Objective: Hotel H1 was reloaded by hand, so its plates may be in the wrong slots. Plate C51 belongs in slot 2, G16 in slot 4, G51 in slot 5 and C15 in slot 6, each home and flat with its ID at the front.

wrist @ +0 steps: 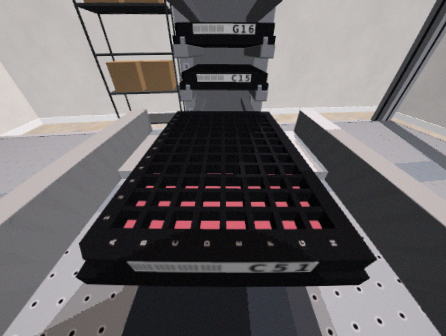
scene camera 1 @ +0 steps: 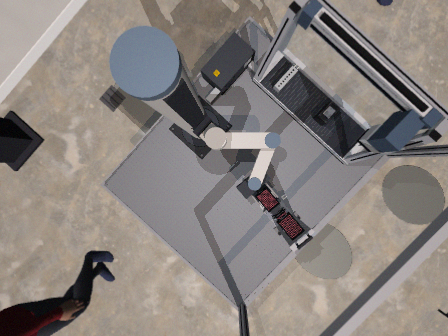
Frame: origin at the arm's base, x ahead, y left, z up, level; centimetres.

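Where they show: gripper, fingertip midpoint: (wrist: 223,124) (scene camera 1: 270,203).
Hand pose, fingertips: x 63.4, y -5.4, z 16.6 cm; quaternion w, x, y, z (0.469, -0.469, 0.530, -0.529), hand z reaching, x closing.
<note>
After its pixels a point has its place.
My gripper (scene camera 1: 272,201) {x 63.4, y -5.4, z 16.6 cm} (wrist: 223,124) {x 63.4, y -5.4, z 16.6 cm} is shut on plate C51 (scene camera 1: 267,199) {x 60.8, y -5.0, z 16.4 cm} (wrist: 225,195) {x 57.2, y -4.7, z 16.3 cm}, a black plate with red well bottoms. The plate lies level between the two fingers, its ID label towards the wrist camera. Hotel H1 (scene camera 1: 303,240) {x 84.3, y -7.8, z 32.2 cm} (wrist: 266,48) {x 68.8, y -9.6, z 20.9 cm} stands beyond the held plate, apart from it. In the wrist view, plate G16 (wrist: 225,30) {x 69.8, y -6.3, z 22.1 cm} sits in a slot above plate C15 (wrist: 224,78) {x 69.8, y -6.3, z 18.6 cm}, both with IDs facing me. In the scene view, a red-welled plate (scene camera 1: 290,226) {x 75.9, y -7.1, z 29.2 cm} is on top of the hotel, its ID unreadable. The slot numbers are not readable.
A black box with a yellow mark (scene camera 1: 228,62) {x -11.0, y 39.4, z 12.8 cm} stands near the arm base. A framed station with a dark bed (scene camera 1: 305,100) {x 38.5, y 56.5, z 6.2 cm} is at the upper right of the table (scene camera 1: 165,185) {x 8.5, y -44.4, z 1.3 cm}. A person (scene camera 1: 75,295) is at the lower left, off the table. A shelf unit (wrist: 142,54) stands behind.
</note>
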